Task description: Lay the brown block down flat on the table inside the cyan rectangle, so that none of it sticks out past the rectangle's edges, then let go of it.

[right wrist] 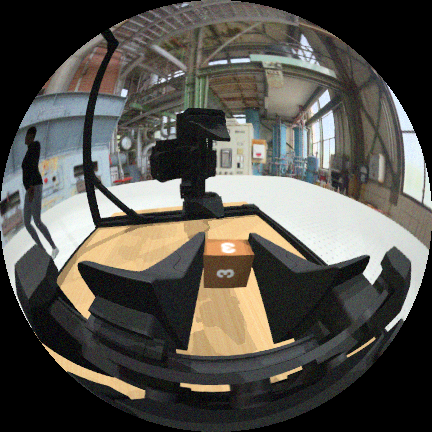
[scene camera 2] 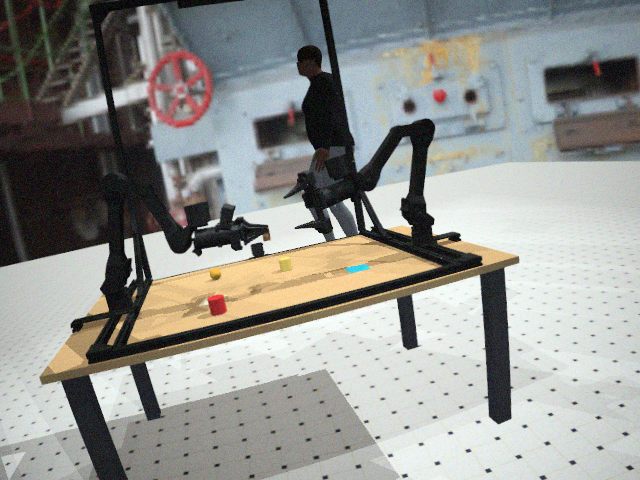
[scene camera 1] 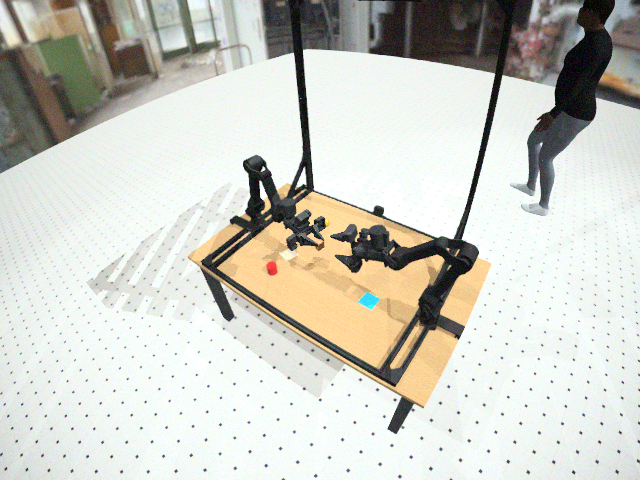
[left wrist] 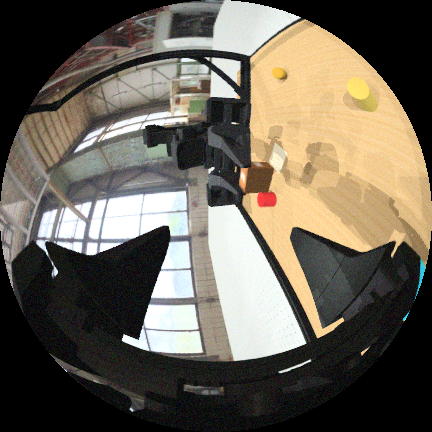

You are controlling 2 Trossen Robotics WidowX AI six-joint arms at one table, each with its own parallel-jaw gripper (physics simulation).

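Where they show: left gripper, between the fingertips: (right wrist: 223, 181) (scene camera 2: 289, 213) (scene camera 1: 332, 245) (left wrist: 233, 232); right gripper, between the fingertips: (right wrist: 226, 237) (scene camera 2: 268, 227) (scene camera 1: 321, 243) (left wrist: 244, 180); left arm's base, origin of its link: (scene camera 2: 423, 243) (scene camera 1: 428, 319); right arm's base, origin of its link: (scene camera 2: 120, 308) (scene camera 1: 257, 221).
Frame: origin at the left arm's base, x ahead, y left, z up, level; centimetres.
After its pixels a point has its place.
Observation:
The brown block (scene camera 1: 320, 244) @[x 45.5, y -14.4, z 14.9 cm] (scene camera 2: 266, 235) @[x 46.8, y -13.8, z 13.5 cm] (left wrist: 257, 177) @[x 45.1, y -15.1, z 13.9 cm] (right wrist: 227, 270) @[x 46.9, y -15.7, z 13.9 cm] is held above the table between the fingertips of my right gripper (right wrist: 226, 237) @[x 45.3, y -14.7, z 15.4 cm], which is shut on it. White figures "3" show on two of its faces in the right wrist view. My left gripper (scene camera 1: 338, 246) @[x 39.7, y -11.2, z 18.3 cm] (scene camera 2: 294, 211) @[x 39.7, y -11.2, z 18.3 cm] (left wrist: 233, 232) @[x 39.7, y -11.2, z 18.3 cm] is open and empty, in the air, facing the right gripper with a gap to the block. The cyan rectangle (scene camera 1: 368, 300) @[x 24.0, y -5.1, z -1.8 cm] (scene camera 2: 357, 268) @[x 23.9, y -5.1, z -1.8 cm] lies on the table, with bare cyan surface; a sliver of it shows at the right edge of the left wrist view (left wrist: 421, 285).
A red cylinder (scene camera 1: 272, 268) @[x 65.4, y -8.4, z 2.1 cm] (scene camera 2: 217, 304) @[x 67.2, y -7.8, z 0.9 cm] (left wrist: 266, 199) @[x 64.5, y -10.0, z 1.4 cm], a pale flat patch (scene camera 1: 288, 254) @[x 63.8, y -21.4, z -1.8 cm] (left wrist: 278, 157) @[x 63.0, y -21.6, z -1.8 cm], a yellow cylinder (scene camera 2: 285, 264) @[x 35.6, y -27.1, z 0.4 cm] (left wrist: 362, 92) and an orange-yellow ball (scene camera 2: 215, 273) @[x 53.9, y -43.1, z 0.6 cm] (left wrist: 279, 73) @[x 52.4, y -43.4, z 0.8 cm] are on the table. Black rails run along the table's edges.

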